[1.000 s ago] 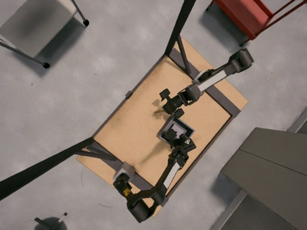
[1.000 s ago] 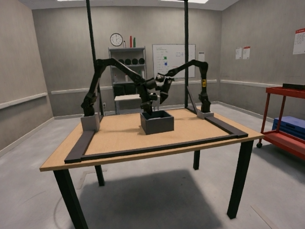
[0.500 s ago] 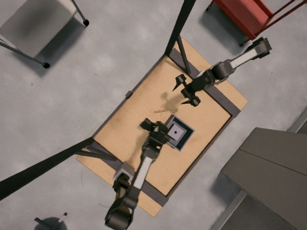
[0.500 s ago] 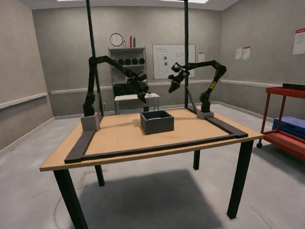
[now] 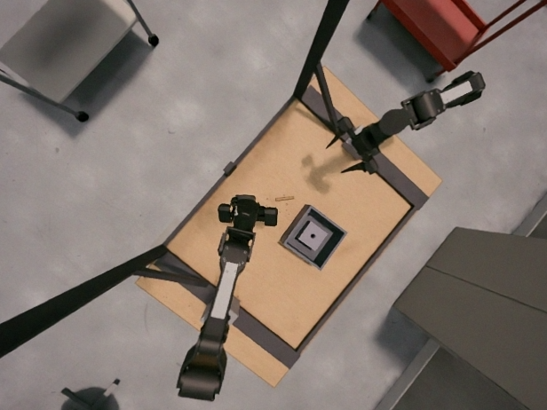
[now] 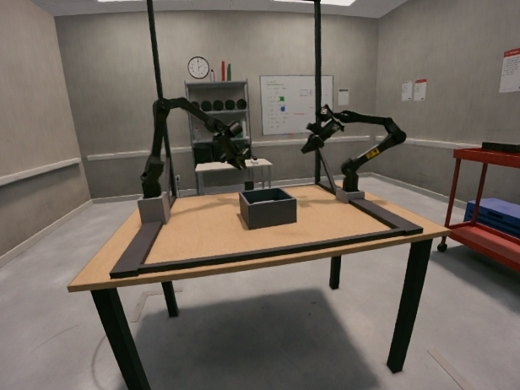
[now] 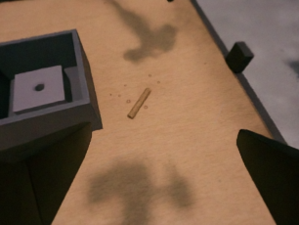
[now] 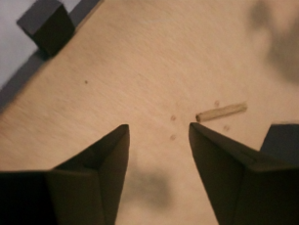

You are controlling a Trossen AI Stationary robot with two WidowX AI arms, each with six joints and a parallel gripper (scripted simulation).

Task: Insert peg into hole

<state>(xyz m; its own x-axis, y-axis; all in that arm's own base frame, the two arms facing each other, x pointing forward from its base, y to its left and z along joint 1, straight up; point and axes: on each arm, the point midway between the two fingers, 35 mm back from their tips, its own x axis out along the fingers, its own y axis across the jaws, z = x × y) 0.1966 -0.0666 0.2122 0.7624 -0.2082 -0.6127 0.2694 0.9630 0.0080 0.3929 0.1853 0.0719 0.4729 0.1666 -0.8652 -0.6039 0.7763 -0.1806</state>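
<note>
Right now my right hand is 90 mm short of the wooden peg, 120 mm to the right of it and 180 mm above it. From my right hand the other things lie so: dark frame strip 570 mm ahead, 60 mm to the left, 180 mm below; light grey plate 280 mm ahead, 70 mm to the left, 140 mm below; box 280 mm ahead, 70 mm to the left, 160 mm below.
</note>
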